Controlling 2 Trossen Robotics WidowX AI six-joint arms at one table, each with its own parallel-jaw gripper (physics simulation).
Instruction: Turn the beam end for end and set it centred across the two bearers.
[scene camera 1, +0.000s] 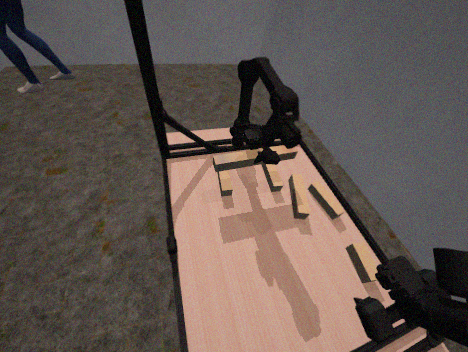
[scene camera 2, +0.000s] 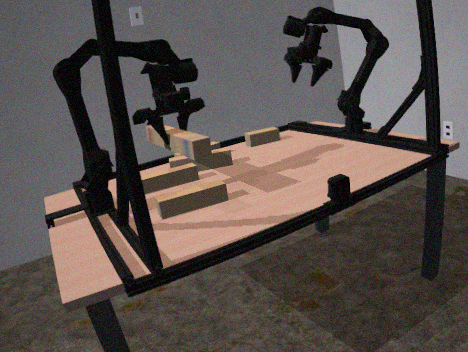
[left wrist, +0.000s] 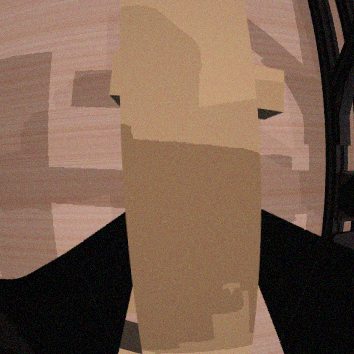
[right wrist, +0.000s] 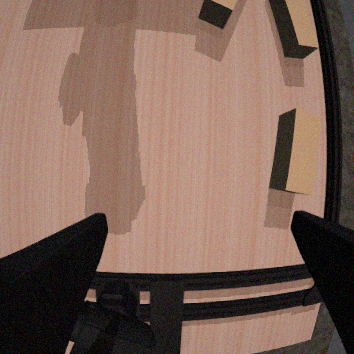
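Pixels of known places: left gripper, fingertip midpoint: (scene camera 1: 252, 158) (left wrist: 188, 214); right gripper, fingertip midpoint: (scene camera 1: 370, 291) (scene camera 2: 302, 84) (right wrist: 201, 222); left arm's base, link origin: (scene camera 1: 237, 142) (scene camera 2: 101, 211); right arm's base, link origin: (scene camera 2: 355, 132) (right wrist: 117, 300).
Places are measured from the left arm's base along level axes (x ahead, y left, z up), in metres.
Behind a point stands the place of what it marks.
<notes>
The beam (scene camera 1: 234, 160) @(x 0.251, y -0.110, z 0.151 m) (scene camera 2: 201, 149) @(x 0.233, y -0.181, z 0.127 m) (left wrist: 192, 195) @(x 0.234, y -0.040, z 0.154 m) is a long tan bar, held level; a blue band shows near its nearer end in scene camera 2. My left gripper (scene camera 1: 267, 156) (scene camera 2: 175, 137) @(x 0.233, y -0.026, z 0.126 m) (left wrist: 188, 214) @(x 0.233, y -0.026, z 0.126 m) is shut on it near mid-length. The beam hangs crosswise above two tan bearers, one (scene camera 1: 225, 179) @(x 0.239, y -0.130, z 0.025 m) (scene camera 2: 192, 201) @(x 0.201, y -0.148, z 0.004 m) at the left in scene camera 1, the other (scene camera 1: 273, 179) @(x 0.279, y 0.078, z 0.025 m) (scene camera 2: 171, 179) @(x 0.232, y 0.074, z 0.004 m) beside it. It seems clear of both; the exact gap is hidden. A bearer end (left wrist: 270, 92) @(x 0.139, y -0.115, z 0.025 m) shows beneath it in the left wrist view. My right gripper (scene camera 2: 304, 83) @(x 0.747, y 0.069, z 0.198 m) (right wrist: 201, 222) @(x 0.747, y 0.069, z 0.198 m) is open and empty, high over the far end.
Two more tan blocks (scene camera 1: 300, 195) @(x 0.384, y 0.155, z 0.031 m) (scene camera 1: 327, 201) @(x 0.434, y 0.264, z 0.024 m) lie right of the bearers in scene camera 1. A shorter block (scene camera 1: 367, 262) @(x 0.688, y 0.263, z 0.028 m) (scene camera 2: 262, 136) @(x 0.667, y 0.244, z 0.012 m) (right wrist: 302, 150) @(x 0.681, y 0.263, z 0.028 m) lies near the black side rail. A black upright (scene camera 2: 112, 100) @(x 0.017, y -0.379, z 0.286 m) stands before the left arm in scene camera 2.
</notes>
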